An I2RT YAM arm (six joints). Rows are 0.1 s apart.
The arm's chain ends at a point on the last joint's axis. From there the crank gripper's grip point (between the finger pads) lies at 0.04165 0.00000 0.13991 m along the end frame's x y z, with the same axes.
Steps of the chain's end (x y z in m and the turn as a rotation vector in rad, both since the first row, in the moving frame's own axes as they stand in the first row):
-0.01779 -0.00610 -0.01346 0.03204 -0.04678 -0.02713
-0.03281 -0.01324 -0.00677 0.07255 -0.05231 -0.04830
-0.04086 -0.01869 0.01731 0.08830 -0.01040 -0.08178
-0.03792 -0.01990 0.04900 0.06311 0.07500 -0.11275
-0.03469 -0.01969 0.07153 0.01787 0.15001 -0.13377
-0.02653 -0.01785 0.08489 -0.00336 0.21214 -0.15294
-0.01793 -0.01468 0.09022 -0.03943 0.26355 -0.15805
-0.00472 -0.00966 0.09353 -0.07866 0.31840 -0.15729
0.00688 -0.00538 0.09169 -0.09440 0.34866 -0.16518
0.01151 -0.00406 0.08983 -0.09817 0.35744 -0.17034
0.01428 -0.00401 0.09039 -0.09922 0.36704 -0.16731
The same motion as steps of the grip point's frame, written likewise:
-0.02445 -0.01165 -0.01176 0.03204 -0.04678 -0.02713
-0.04047 -0.02528 -0.00523 0.07255 -0.05231 -0.04830
-0.04296 -0.03437 0.01704 0.08830 -0.01040 -0.08178
-0.02834 -0.03387 0.04507 0.06311 0.07500 -0.11275
-0.01485 -0.02905 0.06368 0.01787 0.15001 -0.13377
0.00143 -0.02595 0.07303 -0.00336 0.21214 -0.15294
0.01684 -0.01883 0.07462 -0.03943 0.26355 -0.15805
0.03711 -0.00928 0.07337 -0.07866 0.31840 -0.15729
0.05241 -0.00387 0.06886 -0.09440 0.34866 -0.16518
0.05808 -0.00252 0.06622 -0.09817 0.35744 -0.17034
0.06197 -0.00228 0.06591 -0.09922 0.36704 -0.16731

